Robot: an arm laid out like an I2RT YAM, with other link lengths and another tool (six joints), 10 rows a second.
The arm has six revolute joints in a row. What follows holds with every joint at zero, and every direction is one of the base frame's.
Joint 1 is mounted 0.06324 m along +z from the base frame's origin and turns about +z.
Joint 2 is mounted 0.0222 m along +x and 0.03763 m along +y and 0.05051 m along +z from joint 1 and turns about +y.
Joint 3 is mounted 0.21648 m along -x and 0.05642 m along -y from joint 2 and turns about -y.
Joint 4 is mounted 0.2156 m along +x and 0.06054 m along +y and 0.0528 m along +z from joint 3 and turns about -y.
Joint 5 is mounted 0.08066 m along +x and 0.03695 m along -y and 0.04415 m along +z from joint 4 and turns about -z.
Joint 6 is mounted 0.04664 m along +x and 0.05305 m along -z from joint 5 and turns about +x.
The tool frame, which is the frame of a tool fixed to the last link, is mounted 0.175 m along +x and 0.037 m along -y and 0.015 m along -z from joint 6; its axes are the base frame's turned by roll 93.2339, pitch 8.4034 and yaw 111.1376 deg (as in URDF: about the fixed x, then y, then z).
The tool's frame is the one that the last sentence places.
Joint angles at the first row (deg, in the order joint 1, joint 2, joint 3, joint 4, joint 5, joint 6):
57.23, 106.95, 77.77, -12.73, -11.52, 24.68
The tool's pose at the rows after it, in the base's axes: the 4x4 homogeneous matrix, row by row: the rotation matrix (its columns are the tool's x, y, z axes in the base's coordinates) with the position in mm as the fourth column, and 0 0 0 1 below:
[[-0.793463 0.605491 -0.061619 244.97], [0.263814 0.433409 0.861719 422.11], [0.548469 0.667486 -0.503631 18.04], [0 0 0 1]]
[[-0.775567 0.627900 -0.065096 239.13], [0.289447 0.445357 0.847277 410.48], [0.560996 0.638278 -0.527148 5.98], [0 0 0 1]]
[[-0.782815 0.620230 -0.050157 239.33], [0.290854 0.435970 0.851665 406.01], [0.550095 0.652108 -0.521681 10.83], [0 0 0 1]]
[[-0.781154 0.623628 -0.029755 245.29], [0.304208 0.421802 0.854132 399.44], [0.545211 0.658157 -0.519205 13.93], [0 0 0 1]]
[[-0.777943 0.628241 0.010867 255.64], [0.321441 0.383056 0.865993 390.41], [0.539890 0.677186 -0.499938 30.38], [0 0 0 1]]
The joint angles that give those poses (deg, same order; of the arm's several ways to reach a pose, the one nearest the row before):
57.39, 105.57, 73.38, -10.57, -11.14, 25.37
57.26, 104.98, 71.33, -11.22, -10.99, 26.01
57.29, 102.93, 69.33, -10.41, -10.27, 25.91
56.41, 101.71, 68.36, -10.26, -9.93, 25.88
54.97, 98.58, 67.63, -11.01, -9.38, 26.37

